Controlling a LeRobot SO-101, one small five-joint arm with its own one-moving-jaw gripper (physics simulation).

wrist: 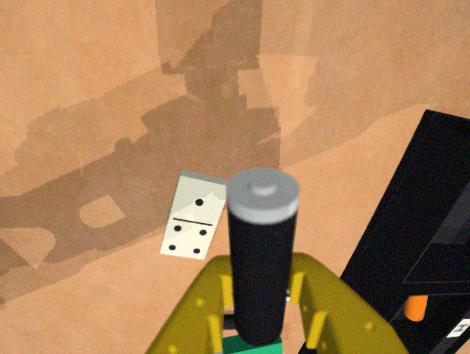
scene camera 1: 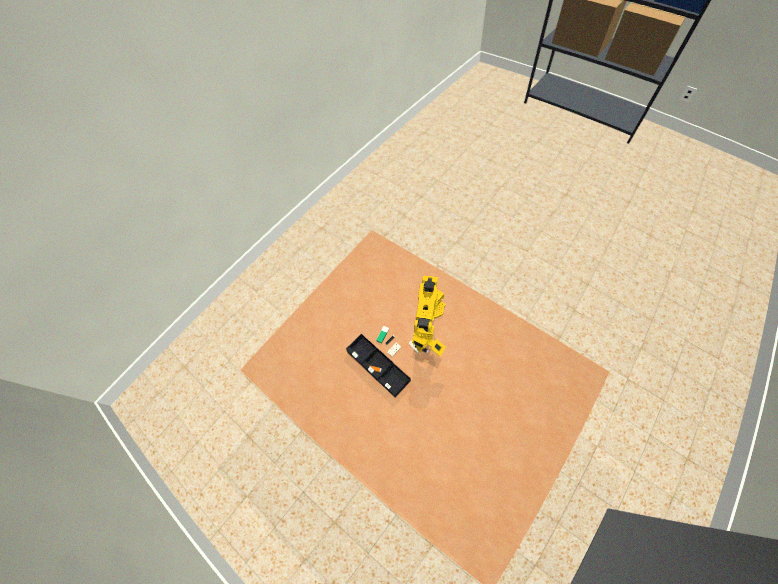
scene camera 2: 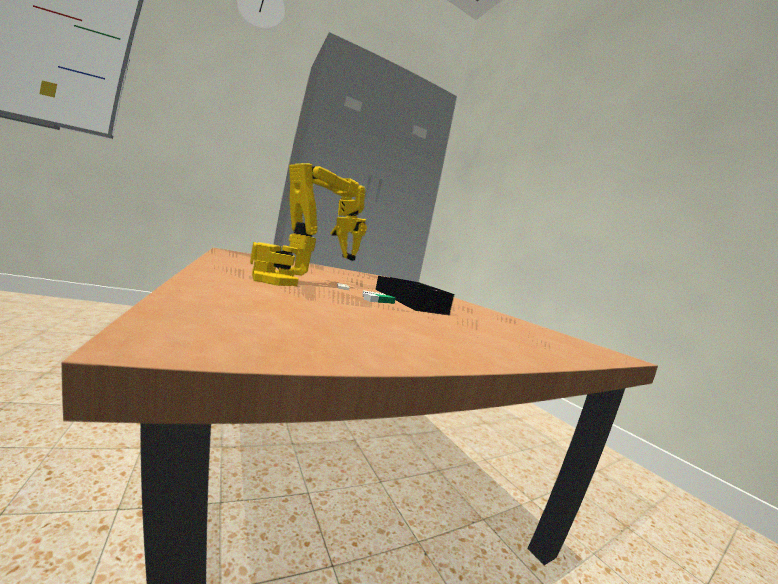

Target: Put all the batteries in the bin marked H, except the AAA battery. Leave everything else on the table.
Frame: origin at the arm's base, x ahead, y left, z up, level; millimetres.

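Seen in the pictures: hand, its tool point: (wrist: 232,273) (scene camera 1: 422,346) (scene camera 2: 346,256); arm's base, origin of its link: (scene camera 2: 282,282).
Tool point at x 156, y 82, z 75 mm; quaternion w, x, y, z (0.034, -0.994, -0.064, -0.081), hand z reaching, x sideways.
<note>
Pixels of each thing's middle, then the offset from my tool point to it. "pt": a spot on its surface instead.
- black battery, middle of its body: (wrist: 260,266) dx +6, dy +3, dz +1 mm
- orange battery, middle of its body: (wrist: 416,294) (scene camera 1: 374,368) dx +156, dy -103, dz -61 mm
- black bin row, a spot on its surface: (wrist: 390,220) pt dx +103, dy -34, dz -62 mm
- H label, middle of its body: (wrist: 461,327) dx +171, dy -105, dz -33 mm
- small thin black object, middle of its body: (wrist: 243,321) (scene camera 1: 390,339) dx +30, dy -130, dz -70 mm
- white domino, middle of its body: (wrist: 193,217) (scene camera 2: 342,286) (scene camera 1: 415,345) dx -8, dy -37, dz -72 mm
- green-and-white block, middle of its body: (wrist: 239,350) (scene camera 2: 379,298) (scene camera 1: 382,334) dx +31, dy -166, dz -69 mm
My gripper (scene camera 1: 424,348) (scene camera 2: 350,254) (wrist: 262,292) is shut on a black battery (wrist: 262,270) with a silver end, held upright between the jaws, above the table. An orange battery (scene camera 1: 376,369) (wrist: 416,308) lies in the middle compartment of the black bin row (scene camera 2: 414,295) (wrist: 390,220). That compartment bears the H label (wrist: 459,328); the bin row is to the right in the wrist view. A small thin black object (scene camera 1: 390,340) (wrist: 230,321), perhaps the AAA battery, lies on the table between the green-and-white block and a domino, partly hidden in the wrist view.
A white domino (scene camera 1: 412,345) (scene camera 2: 343,286) (wrist: 195,215) lies beneath and beside the gripper. Another domino (scene camera 1: 394,348) lies by the bin row, mostly hidden in the wrist view. The green-and-white block (scene camera 1: 382,335) (scene camera 2: 385,299) (wrist: 252,346) lies near the bin row's far end.
</note>
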